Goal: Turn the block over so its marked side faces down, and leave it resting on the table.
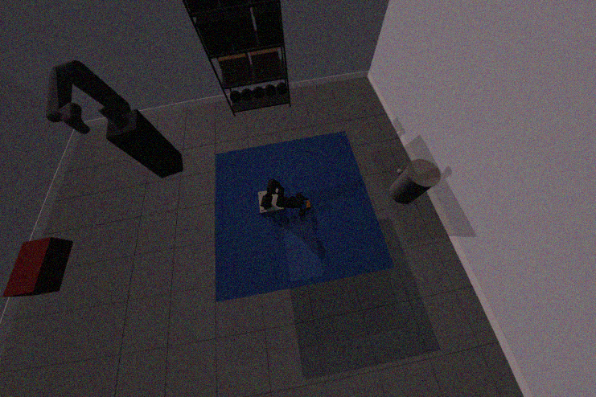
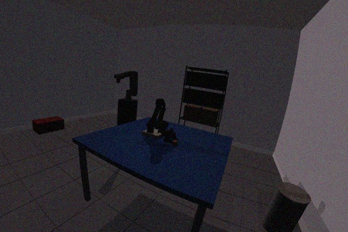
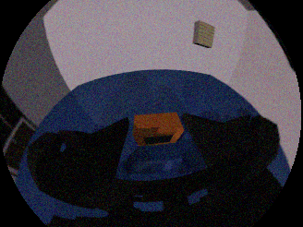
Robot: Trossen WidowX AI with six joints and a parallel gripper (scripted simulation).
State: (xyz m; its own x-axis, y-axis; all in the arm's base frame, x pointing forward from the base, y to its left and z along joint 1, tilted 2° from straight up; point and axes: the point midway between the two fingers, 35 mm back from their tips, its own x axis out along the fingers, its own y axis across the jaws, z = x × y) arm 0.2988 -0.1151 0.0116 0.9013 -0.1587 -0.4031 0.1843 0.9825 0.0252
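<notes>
Now: the small orange block 2 cm behind my gripper tip and 1 cm below it.
</notes>
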